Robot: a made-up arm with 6 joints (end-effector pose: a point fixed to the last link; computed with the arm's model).
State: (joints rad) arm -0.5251 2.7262 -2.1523 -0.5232 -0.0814 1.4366
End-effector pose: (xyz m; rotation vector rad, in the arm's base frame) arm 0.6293 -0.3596 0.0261 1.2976 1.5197 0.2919
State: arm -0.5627 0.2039 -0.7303 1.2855 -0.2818 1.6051
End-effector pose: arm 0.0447 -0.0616 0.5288 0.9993 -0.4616 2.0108
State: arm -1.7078 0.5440 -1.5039 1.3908 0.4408 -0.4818
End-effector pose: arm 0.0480 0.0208 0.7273 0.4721 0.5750 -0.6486
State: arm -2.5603 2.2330 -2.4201 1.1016 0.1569 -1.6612
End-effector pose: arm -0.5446 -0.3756 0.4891 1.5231 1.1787 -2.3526
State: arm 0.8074 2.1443 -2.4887 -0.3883 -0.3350 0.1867
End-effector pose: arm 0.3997 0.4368 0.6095 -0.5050 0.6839 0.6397
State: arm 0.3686 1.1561 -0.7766 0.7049 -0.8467 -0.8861
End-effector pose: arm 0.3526 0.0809 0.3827 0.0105 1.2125 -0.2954
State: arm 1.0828 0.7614 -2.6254 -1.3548 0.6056 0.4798
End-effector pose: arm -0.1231 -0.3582 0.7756 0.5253 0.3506 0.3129
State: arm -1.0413 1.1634 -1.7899 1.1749 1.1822 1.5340
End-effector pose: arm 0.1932 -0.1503 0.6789 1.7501 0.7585 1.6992
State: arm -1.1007 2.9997 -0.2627 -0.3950 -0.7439 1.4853
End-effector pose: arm 0.0071 0.0471 -0.1661 -2.5202 -1.0700 -0.3400
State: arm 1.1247 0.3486 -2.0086 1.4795 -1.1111 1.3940
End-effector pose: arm -0.0787 -0.3843 0.6652 -0.6131 1.2191 -1.8964
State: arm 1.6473 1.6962 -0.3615 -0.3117 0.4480 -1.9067
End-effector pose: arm -0.0022 0.2132 -0.0183 2.8175 1.0318 0.1504
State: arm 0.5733 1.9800 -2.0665 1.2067 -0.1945 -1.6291
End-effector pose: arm 0.5237 0.3153 0.5060 -0.5000 1.2337 0.0020
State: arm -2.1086 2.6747 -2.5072 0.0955 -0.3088 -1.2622
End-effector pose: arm -0.3895 -0.6470 0.2521 -0.8800 -1.6621 2.3571
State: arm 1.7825 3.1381 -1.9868 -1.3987 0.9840 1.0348
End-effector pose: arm -0.0240 0.5270 -0.2738 -1.7996 1.3131 -0.6295
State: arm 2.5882 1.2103 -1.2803 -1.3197 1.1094 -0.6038
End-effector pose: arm -0.2375 0.2552 0.4954 -1.7115 -0.2552 -0.2967
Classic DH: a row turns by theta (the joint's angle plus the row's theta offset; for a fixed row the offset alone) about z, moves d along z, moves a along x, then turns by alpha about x. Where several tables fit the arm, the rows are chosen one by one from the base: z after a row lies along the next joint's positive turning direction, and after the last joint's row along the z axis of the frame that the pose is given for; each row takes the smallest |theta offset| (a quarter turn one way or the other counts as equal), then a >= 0, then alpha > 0; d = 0 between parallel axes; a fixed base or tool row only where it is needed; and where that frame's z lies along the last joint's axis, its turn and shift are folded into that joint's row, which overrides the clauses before.
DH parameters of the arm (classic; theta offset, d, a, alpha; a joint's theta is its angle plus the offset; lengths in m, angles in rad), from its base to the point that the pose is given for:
joint 1: 0 0.127 0 -1.5708
joint 2: 0.136 0 -0.3038 0
joint 3: 1.3476 0 -0.0318 1.5708
joint 4: 0 0.3629 0 -1.5708
joint 5: 0 0 0.0001 1.5708
joint 6: 0 0.1063 0 0

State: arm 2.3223 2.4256 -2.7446 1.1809 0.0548 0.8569
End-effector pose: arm -0.4637 0.4882 0.5060 0.2436 -1.3379 -1.6352
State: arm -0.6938 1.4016 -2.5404 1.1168 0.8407 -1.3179
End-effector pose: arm 0.1527 -0.0343 0.8378 -0.5753 0.8782 -0.6820
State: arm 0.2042 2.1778 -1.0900 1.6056 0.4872 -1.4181
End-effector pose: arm 0.4602 0.1462 -0.0157 -0.2078 2.5532 0.7744
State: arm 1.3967 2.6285 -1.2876 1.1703 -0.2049 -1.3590
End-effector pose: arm 0.1003 0.4558 -0.1923 -1.8993 1.9296 0.0971
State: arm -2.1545 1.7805 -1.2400 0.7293 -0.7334 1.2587
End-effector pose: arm -0.3357 -0.4223 0.2955 1.1337 -0.9413 -0.5828
